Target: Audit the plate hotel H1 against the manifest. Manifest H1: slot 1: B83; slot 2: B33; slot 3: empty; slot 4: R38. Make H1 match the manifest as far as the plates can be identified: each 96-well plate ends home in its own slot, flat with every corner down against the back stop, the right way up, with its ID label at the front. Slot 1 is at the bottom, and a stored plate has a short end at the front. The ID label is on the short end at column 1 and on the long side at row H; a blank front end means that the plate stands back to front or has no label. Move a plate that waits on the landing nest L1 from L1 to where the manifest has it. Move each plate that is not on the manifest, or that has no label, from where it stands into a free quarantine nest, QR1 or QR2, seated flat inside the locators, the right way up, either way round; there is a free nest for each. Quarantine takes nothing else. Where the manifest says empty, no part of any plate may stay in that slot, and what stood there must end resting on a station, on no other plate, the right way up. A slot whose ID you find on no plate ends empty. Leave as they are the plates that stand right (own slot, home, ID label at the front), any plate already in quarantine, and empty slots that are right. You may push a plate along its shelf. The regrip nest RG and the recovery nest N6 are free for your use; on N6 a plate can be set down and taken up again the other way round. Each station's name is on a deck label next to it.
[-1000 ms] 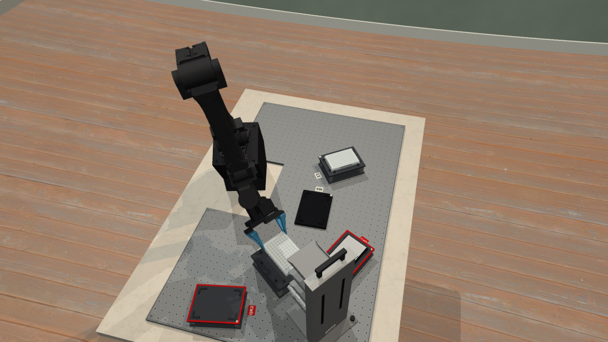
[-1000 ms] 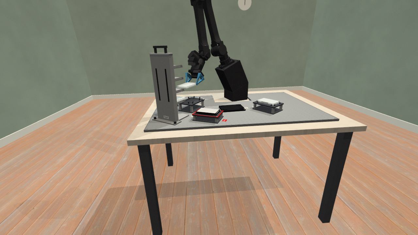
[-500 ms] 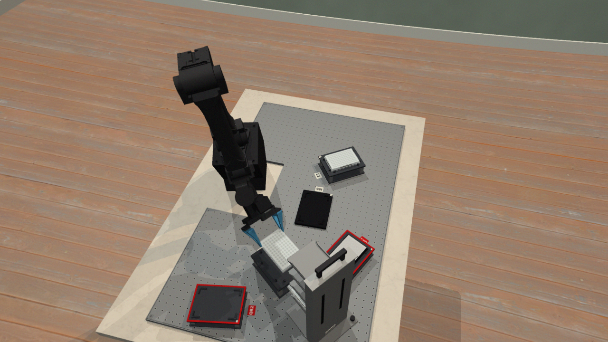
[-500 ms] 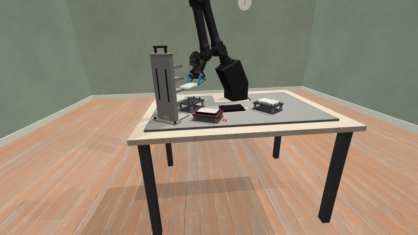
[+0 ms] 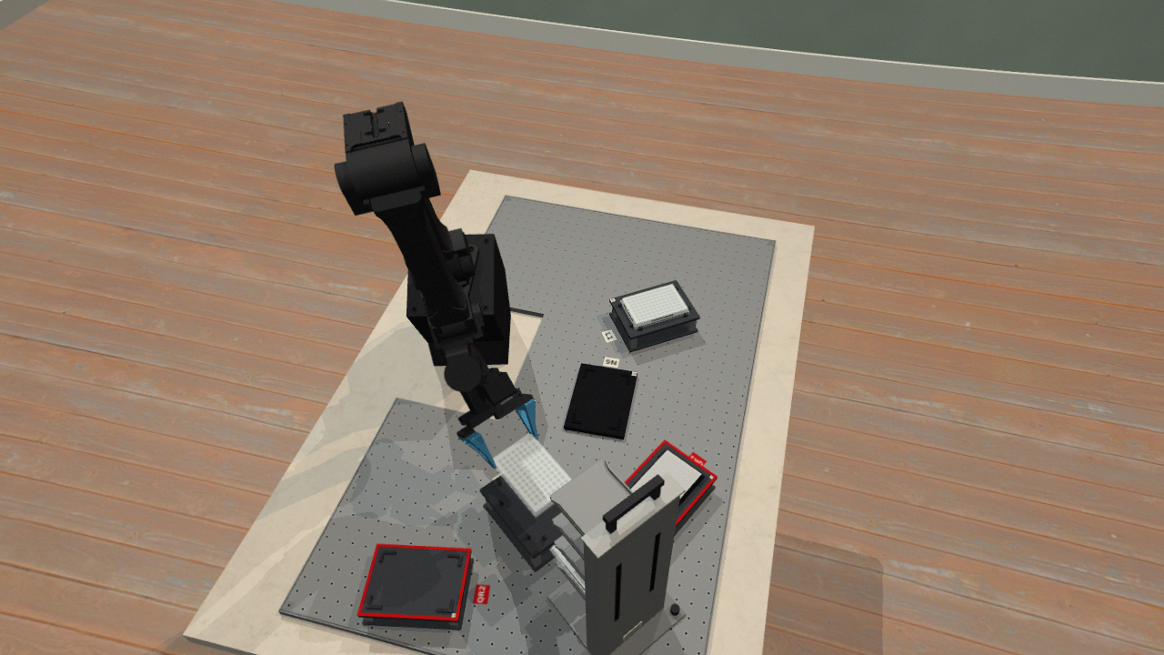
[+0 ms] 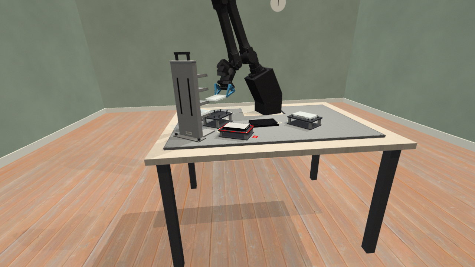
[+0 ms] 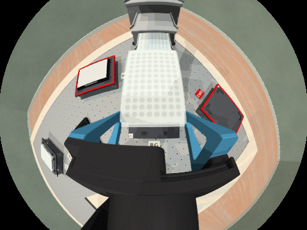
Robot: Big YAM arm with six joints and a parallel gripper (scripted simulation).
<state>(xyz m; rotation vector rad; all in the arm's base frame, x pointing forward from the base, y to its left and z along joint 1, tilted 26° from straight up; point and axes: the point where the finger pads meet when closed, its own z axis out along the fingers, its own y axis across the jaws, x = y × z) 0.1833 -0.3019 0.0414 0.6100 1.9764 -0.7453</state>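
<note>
My gripper is now 110 mm above the regrip nest RG, 30 mm to the left of it and 30 mm short of it. From my hand the other things lie so: red-edged quarantine nest QR1: 260 mm ahead, 130 mm below, 40 mm to the left; H1 deck label: 190 mm ahead, 170 mm below, 40 mm to the right; red-edged quarantine nest QR2: 190 mm to the right, 130 mm below, 130 mm behind.
</note>
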